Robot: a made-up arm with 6 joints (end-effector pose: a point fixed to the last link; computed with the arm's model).
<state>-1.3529 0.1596 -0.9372 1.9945 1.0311 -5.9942</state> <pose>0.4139 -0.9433 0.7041 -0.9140 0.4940 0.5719</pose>
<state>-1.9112 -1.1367 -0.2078 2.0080 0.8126 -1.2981</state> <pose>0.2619 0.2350 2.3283 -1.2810 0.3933 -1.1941</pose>
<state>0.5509 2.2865 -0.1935 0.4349 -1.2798 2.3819</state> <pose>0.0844 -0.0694 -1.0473 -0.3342 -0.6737 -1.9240</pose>
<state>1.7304 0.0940 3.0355 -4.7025 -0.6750 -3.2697</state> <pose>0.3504 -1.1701 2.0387 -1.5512 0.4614 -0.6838</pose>
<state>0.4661 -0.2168 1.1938 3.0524 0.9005 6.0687</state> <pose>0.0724 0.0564 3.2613 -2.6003 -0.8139 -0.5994</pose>
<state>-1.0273 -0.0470 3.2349 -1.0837 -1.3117 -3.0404</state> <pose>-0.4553 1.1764 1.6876 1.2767 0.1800 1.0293</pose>
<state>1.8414 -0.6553 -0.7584 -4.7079 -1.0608 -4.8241</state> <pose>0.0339 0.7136 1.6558 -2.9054 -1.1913 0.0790</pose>
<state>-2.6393 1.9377 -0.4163 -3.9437 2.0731 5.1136</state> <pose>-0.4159 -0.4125 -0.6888 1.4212 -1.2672 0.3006</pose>
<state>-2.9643 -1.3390 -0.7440 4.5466 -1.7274 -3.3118</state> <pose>0.3375 -0.1929 1.7298 -1.7713 1.1364 -0.7769</pose>
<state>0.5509 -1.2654 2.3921 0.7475 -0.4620 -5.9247</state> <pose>-2.0062 -1.3235 0.1925 1.1579 -2.2538 -1.3407</pose>
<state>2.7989 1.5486 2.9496 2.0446 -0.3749 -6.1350</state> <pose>-1.3784 0.5803 2.1083 0.2324 -1.3107 0.6392</pose>
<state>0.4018 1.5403 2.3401 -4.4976 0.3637 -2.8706</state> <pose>2.1507 1.0105 1.7849 0.9873 -0.2761 1.0443</pose>
